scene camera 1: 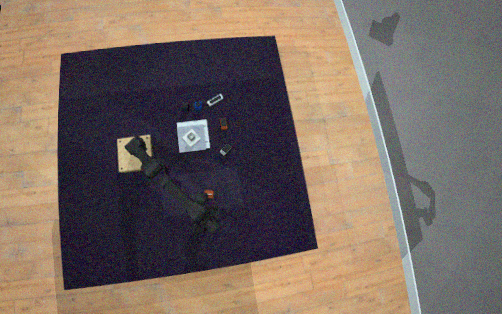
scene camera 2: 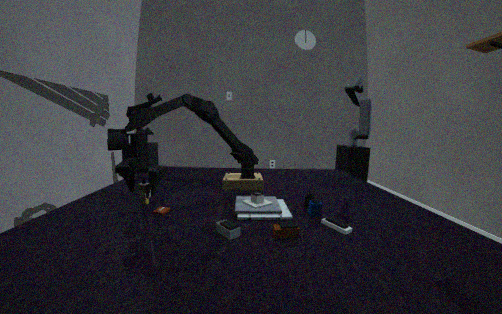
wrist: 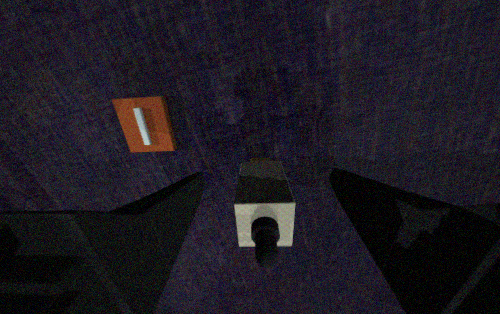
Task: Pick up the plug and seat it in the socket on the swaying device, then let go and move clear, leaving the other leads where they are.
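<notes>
The plug, a pale box [wrist: 265, 182] [scene camera 2: 144, 190] with a black cable stub on top and a yellow tip below, is upright between my fingers in the wrist view, with space on both sides. It is hidden under the arm in scene camera 1. My gripper [wrist: 266, 176] [scene camera 2: 140, 185] is open, pointing down around the plug without gripping it. The grey-white device [scene camera 1: 183, 145] [scene camera 2: 242, 205] stands in front of the arm's base. The small square socket [scene camera 1: 191, 136] [scene camera 2: 257, 197] is on its white diamond-shaped plate. Any swaying cannot be told.
An orange tile with a white bar [wrist: 157, 137] [scene camera 1: 209, 194] [scene camera 2: 161, 210] lies beside the plug. Around the device lie a grey block [scene camera 1: 225, 149] [scene camera 2: 228, 229], an orange block [scene camera 1: 223, 124] [scene camera 2: 286, 231], a white strip [scene camera 2: 336, 225], a blue block [scene camera 2: 314, 208] and a black piece.
</notes>
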